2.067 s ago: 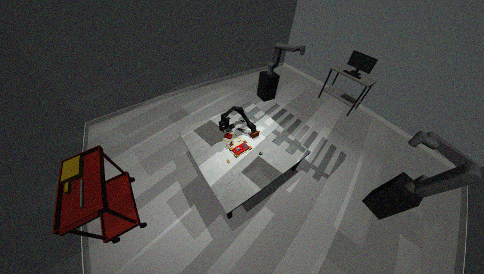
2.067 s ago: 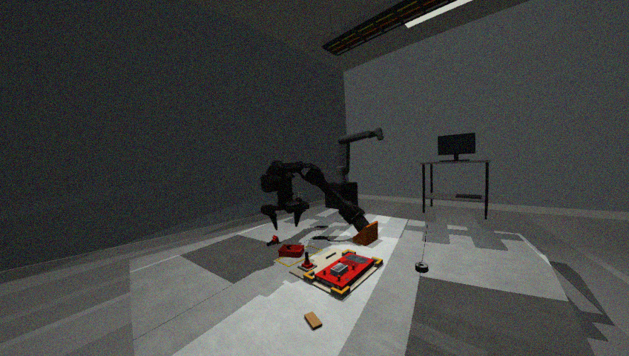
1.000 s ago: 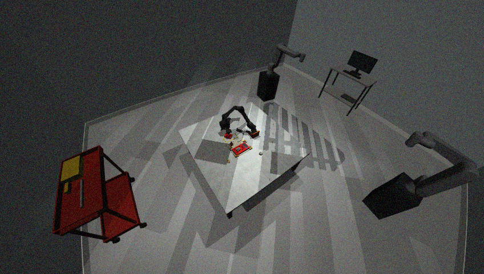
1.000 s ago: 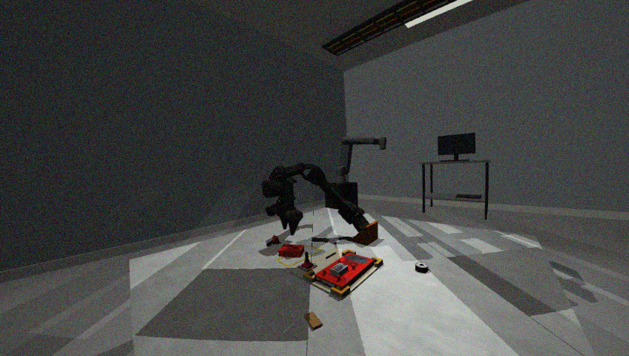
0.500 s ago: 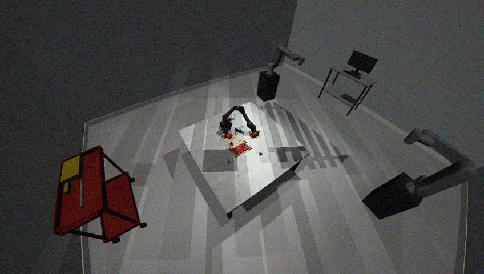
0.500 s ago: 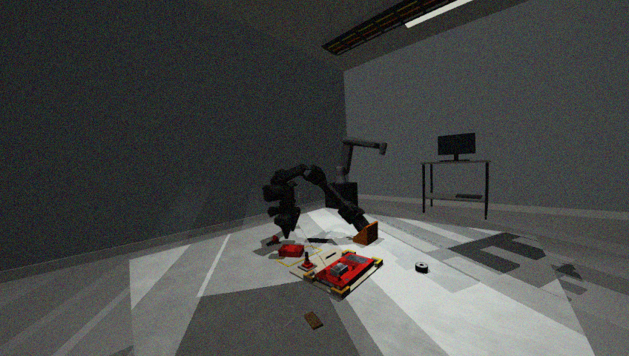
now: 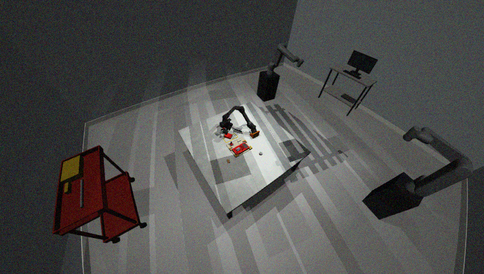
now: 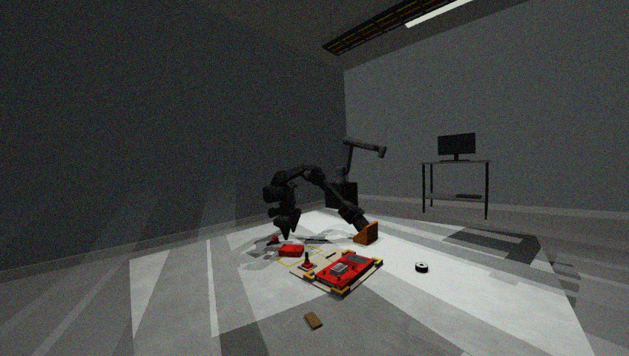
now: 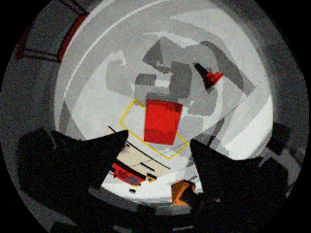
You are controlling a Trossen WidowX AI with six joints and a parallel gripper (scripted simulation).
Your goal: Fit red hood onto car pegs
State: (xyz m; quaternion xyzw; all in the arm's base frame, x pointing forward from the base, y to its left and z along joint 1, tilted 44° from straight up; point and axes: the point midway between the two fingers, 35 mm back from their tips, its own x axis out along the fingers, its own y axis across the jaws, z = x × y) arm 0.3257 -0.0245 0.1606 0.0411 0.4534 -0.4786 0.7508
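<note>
Right now the red hood is 6 cm below my gripper tip. From my gripper tip the other things lie so: small wooden block (16 cm ahead, 36 cm to the left, 7 cm below); then grey engine block (2 cm behind, 28 cm to the left, 5 cm below).
</note>
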